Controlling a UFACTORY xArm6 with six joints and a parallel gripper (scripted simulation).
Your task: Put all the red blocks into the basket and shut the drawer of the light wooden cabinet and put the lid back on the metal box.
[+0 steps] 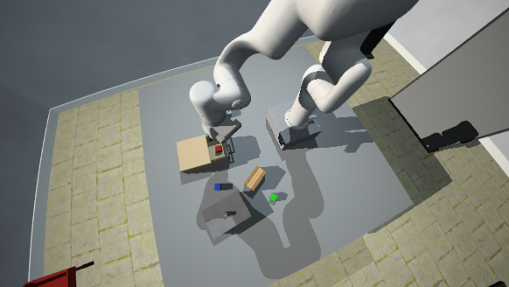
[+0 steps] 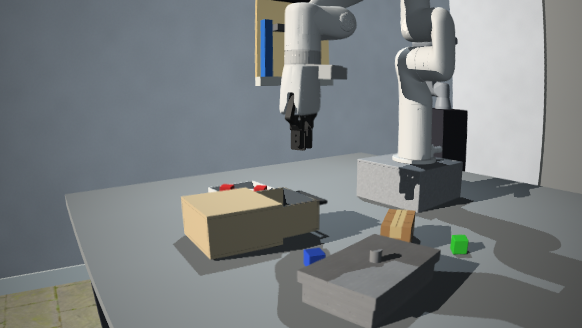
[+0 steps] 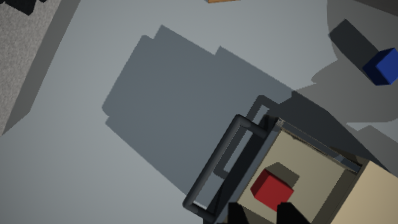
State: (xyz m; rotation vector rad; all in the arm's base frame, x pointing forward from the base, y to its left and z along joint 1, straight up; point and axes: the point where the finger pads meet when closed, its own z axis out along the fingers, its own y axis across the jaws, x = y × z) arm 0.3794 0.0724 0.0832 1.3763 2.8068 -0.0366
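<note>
Now: the drawer 15 cm below my hand, 6 cm ahead of it and 1 cm to the left of it. Round my hand: blue block: 20 cm to the left, 18 cm below, 7 cm ahead; light wooden cabinet: 15 cm below, 11 cm ahead, 2 cm to the left; cardboard box: 19 cm to the left, 15 cm below, 12 cm behind.
</note>
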